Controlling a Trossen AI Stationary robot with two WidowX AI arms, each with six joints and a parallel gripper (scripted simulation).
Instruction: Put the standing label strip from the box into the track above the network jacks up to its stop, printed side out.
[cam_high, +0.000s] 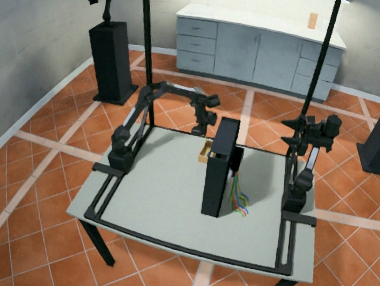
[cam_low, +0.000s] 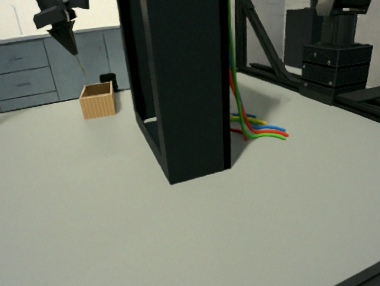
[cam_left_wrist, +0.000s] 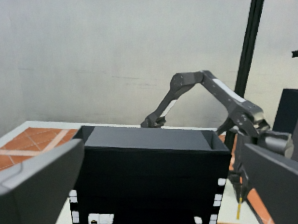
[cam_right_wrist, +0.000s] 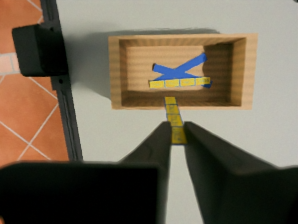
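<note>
My right gripper is now 10 mm to the right of the yellow label strip and 50 mm above it. Also, from my right hand: small box (20 mm ahead, 40 mm to the left, 150 mm below).
</note>
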